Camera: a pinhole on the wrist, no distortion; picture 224 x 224 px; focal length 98.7 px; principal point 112.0 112.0 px. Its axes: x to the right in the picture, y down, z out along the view. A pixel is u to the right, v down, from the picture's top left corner.
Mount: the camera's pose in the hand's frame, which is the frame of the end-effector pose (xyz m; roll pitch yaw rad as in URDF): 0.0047 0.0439 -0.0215 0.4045 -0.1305 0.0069
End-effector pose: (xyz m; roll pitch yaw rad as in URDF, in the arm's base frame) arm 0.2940 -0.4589 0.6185 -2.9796 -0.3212 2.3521
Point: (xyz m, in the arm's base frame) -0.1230 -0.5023 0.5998
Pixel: 207 14
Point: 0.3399 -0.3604 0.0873
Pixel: 96 189
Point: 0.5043 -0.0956 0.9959
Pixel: behind the camera
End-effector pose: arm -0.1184 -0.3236 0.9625 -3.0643 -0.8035 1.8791
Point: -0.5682 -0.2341 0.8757
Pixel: 141 41
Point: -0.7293 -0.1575 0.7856
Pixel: 138 56
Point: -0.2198 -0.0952 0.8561
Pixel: 160 133
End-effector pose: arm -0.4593 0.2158 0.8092 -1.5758 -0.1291 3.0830
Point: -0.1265 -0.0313 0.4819
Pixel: outside the picture
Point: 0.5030 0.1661 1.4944
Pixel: outside the picture
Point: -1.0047 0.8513 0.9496
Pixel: behind the camera
